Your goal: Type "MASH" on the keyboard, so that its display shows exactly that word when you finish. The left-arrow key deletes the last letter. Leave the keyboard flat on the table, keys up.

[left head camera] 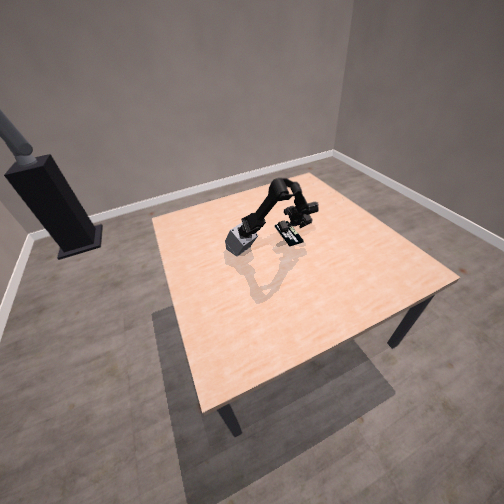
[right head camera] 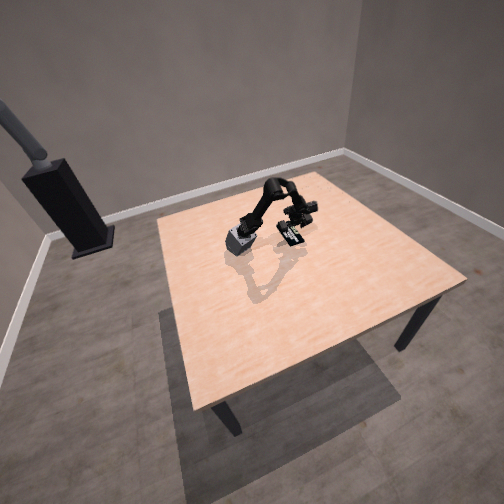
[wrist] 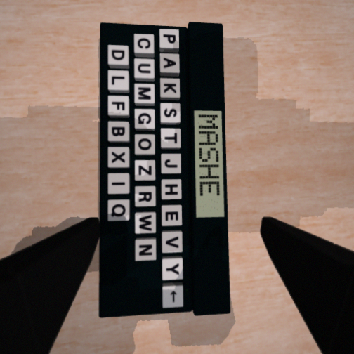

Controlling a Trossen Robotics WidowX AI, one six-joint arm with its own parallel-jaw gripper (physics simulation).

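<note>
The black keyboard point(left head camera: 294, 241) point(right head camera: 296, 242) point(wrist: 145, 287) lies flat on the table, keys up. In the wrist view its display point(wrist: 209, 205) reads "MASHE". The grey left-arrow key point(wrist: 172, 296) is at the lower end of the row nearest the display, below the Y key point(wrist: 172, 269). The H key point(wrist: 171, 190) and the E key point(wrist: 171, 215) are in the same row. My gripper point(wrist: 181, 224) is open and empty above the keyboard, one finger on each side of it in the wrist view. In the head views the arm partly covers the keyboard.
The arm's grey base point(left head camera: 240, 241) point(right head camera: 240, 241) stands on the wooden table point(left head camera: 310, 310) point(right head camera: 310, 310), beside the keyboard. A black pedestal point(left head camera: 52, 205) point(right head camera: 70, 205) with a grey arm stands on the floor, off the table's left side. The arm casts shadows on the table.
</note>
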